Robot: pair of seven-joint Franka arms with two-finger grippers.
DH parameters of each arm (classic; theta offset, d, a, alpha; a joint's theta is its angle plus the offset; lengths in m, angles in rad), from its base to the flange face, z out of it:
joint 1: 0 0.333 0 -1.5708
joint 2: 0 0 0 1.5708
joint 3: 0 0.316 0.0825 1.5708
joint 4: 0 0 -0.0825 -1.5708
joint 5: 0 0.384 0 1.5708
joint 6: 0 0 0.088 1.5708
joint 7: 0 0.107 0 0
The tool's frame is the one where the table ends.
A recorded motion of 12 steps. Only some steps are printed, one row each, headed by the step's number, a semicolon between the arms.
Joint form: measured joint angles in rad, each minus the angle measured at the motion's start. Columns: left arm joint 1, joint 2, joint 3, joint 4, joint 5, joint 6, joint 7; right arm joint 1, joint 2, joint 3, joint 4, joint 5, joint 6, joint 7.
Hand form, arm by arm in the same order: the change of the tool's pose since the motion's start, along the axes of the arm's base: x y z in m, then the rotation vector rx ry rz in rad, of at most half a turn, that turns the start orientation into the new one. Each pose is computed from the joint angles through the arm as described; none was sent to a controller.
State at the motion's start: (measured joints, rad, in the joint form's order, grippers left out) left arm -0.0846 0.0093 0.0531 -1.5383 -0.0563 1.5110 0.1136; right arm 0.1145 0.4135 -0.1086 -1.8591 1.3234 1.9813 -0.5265
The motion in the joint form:
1: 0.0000 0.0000 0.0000 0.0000 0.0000 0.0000 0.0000; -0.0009 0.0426 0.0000 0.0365 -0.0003 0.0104 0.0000
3: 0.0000 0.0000 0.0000 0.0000 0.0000 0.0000 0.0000; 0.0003 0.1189 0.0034 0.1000 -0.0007 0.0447 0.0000
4: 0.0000 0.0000 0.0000 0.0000 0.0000 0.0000 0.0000; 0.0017 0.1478 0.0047 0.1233 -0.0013 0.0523 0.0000
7: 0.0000 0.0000 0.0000 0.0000 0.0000 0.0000 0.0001; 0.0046 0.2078 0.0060 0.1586 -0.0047 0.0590 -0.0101
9: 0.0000 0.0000 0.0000 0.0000 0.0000 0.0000 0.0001; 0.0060 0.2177 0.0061 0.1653 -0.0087 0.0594 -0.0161
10: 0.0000 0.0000 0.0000 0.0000 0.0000 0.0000 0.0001; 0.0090 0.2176 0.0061 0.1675 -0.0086 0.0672 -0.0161
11: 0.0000 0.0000 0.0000 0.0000 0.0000 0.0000 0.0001; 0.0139 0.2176 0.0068 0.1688 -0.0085 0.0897 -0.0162
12: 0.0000 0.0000 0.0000 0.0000 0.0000 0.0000 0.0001; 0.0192 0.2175 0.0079 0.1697 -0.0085 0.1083 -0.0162
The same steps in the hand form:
1: 0.0000 0.0000 0.0000 0.0000 0.0000 0.0000; 0.0097 -0.0011 -0.0117 -0.0110 0.0029 -0.0066
3: 0.0000 0.0000 0.0000 0.0000 0.0000 0.0000; 0.0262 -0.0011 -0.0347 -0.0386 0.0054 -0.0237
4: 0.0000 0.0000 0.0000 0.0000 0.0000 0.0000; 0.0314 0.0002 -0.0441 -0.0460 0.0085 -0.0249
7: 0.0000 0.0000 0.0000 0.0000 0.0000 -0.0001; 0.0370 0.0027 -0.0695 -0.0598 0.0221 -0.0159
9: 0.0000 0.0000 0.0000 0.0000 0.0000 -0.0001; 0.0379 0.0037 -0.0735 -0.0648 0.0199 -0.0085
10: 0.0000 0.0000 0.0000 0.0000 0.0000 -0.0001; 0.0388 0.0048 -0.0726 -0.0696 0.0151 -0.0110
11: 0.0000 0.0000 0.0000 0.0000 0.0000 -0.0001; 0.0403 0.0059 -0.0721 -0.0835 0.0068 -0.0215
12: 0.0000 0.0000 0.0000 0.0000 0.0000 -0.0001; 0.0413 0.0079 -0.0718 -0.0947 0.0000 -0.0285

